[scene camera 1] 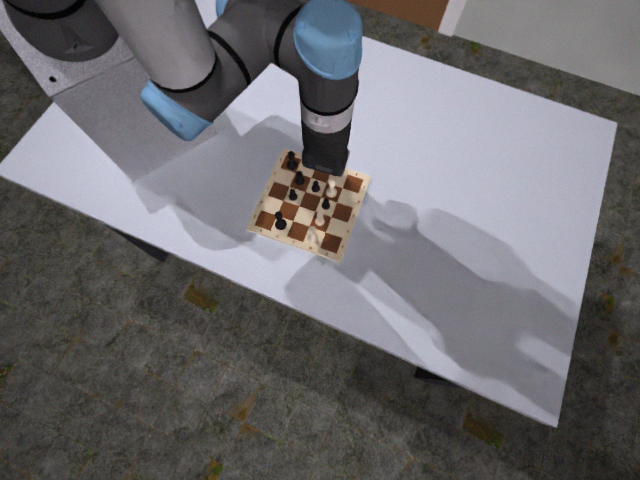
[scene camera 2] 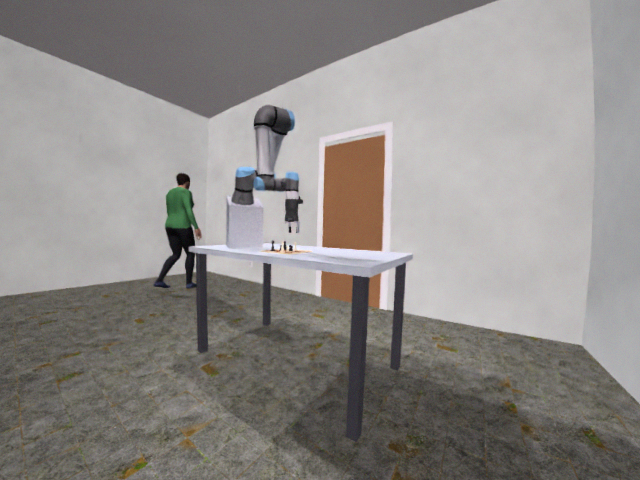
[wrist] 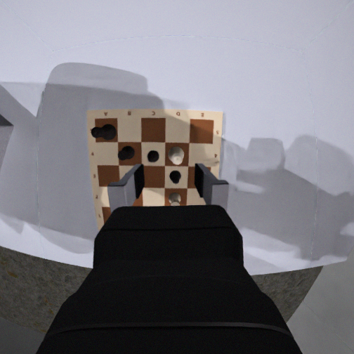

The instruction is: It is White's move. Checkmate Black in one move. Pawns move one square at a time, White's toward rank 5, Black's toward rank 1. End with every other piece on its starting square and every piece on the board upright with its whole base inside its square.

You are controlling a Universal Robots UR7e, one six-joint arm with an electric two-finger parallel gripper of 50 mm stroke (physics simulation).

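Frame: origin at the arm's base, x ahead, y left, z up, level; metres.
Seen in the pictures: gripper, fingertip midpoint: (scene camera 1: 327, 168) (scene camera 2: 293, 232); arm's base, link origin: (scene camera 1: 68, 13) (scene camera 2: 242, 201).
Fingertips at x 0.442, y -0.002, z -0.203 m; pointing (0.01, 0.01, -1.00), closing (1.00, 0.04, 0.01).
Offsets run from my fingertips to a thing's top centre. Level surfaces: height alone.
The chessboard {dz -0.107, dx -0.026, dy -0.033 m} (scene camera 1: 355, 209) (wrist: 141, 113) lies on the table. White pieces stand on D4 {dz -0.054, dx +0.010, dy +0.006 m} (scene camera 1: 331, 189) (wrist: 176, 155), D2 {dz -0.074, dx +0.010, dy -0.070 m} (scene camera 1: 320, 219) (wrist: 174, 199) and D1 {dz -0.043, dx +0.009, dy -0.113 m} (scene camera 1: 312, 236). A tall black piece {dz -0.054, dx -0.099, dy +0.040 m} (scene camera 1: 291, 161) (wrist: 104, 132) stands on A5, another black piece {dz -0.043, dx -0.067, dy -0.107 m} (scene camera 1: 280, 221) on B1, and a black piece {dz -0.074, dx -0.067, dy +0.007 m} (scene camera 1: 299, 178) (wrist: 126, 153) on B4. Black pawns stand on C4 {dz -0.075, dx -0.026, dy +0.002 m} (scene camera 1: 315, 186) (wrist: 153, 156), D3 {dz -0.075, dx +0.010, dy -0.030 m} (scene camera 1: 326, 203) (wrist: 175, 176) and B3 {dz -0.075, dx -0.066, dy -0.035 m} (scene camera 1: 293, 194). My gripper (scene camera 2: 293, 228) (wrist: 169, 173) is open and empty, pointing down above the board. It hides B1, B3 and D1 in the wrist view.
The white table {dz -0.113 m} (scene camera 1: 465, 155) (scene camera 2: 341, 256) extends around the board. The arm's grey pedestal (scene camera 2: 245, 227) stands at its end. Arm shadows cross the board and table. A person in green (scene camera 2: 178, 209) is behind the table, near the wall. A brown door (scene camera 2: 353, 196) is in the back wall.
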